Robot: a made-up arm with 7 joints.
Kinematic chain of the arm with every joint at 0, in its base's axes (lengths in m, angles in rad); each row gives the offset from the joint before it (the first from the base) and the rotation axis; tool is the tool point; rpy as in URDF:
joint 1: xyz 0.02 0 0.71 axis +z
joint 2: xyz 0 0.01 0.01 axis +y
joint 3: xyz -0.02 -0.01 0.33 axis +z
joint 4: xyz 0.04 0 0 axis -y
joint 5: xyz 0.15 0 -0.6 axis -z
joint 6: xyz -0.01 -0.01 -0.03 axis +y
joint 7: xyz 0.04 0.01 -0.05 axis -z
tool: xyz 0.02 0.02 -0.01 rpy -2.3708 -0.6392 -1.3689
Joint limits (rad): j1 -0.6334..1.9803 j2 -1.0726..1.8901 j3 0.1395..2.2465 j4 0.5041..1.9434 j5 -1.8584..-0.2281 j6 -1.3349..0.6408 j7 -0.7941..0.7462
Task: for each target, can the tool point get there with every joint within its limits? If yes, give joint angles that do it. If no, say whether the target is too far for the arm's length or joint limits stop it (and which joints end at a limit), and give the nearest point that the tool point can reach.
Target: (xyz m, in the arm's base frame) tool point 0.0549 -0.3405 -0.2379
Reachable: no: joint limits stop it (at a limit: joint 1, joint 2, joint 3, joint 5, joint 6, joint 7) | nearest point -0.0232 -0.1654 0.0174 | short by 0.319 m
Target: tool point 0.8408 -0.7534 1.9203
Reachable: no: too far | nearest point 0.6081 -0.3121 1.4340 | short by 0.697 m
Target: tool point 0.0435 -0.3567 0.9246
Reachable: no: joint limits stop it (at a limit: joint 1, joint 3, joint 4, joint 5) | nearest point -0.1252 -0.4075 0.9121 | short by 0.177 m
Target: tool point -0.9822 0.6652 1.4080
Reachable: no: too far | nearest point -0.7012 0.4787 1.2151 | short by 0.389 m
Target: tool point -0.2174 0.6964 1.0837
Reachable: yes | joints 0.2446 -0.2083 1.4412 1.3489 -0.8162 -0.3230 0.3373
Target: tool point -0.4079 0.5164 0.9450
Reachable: yes | joints 0.7477 0.1377 1.4247 1.1911 -1.3770 -1.0035 -0.3967
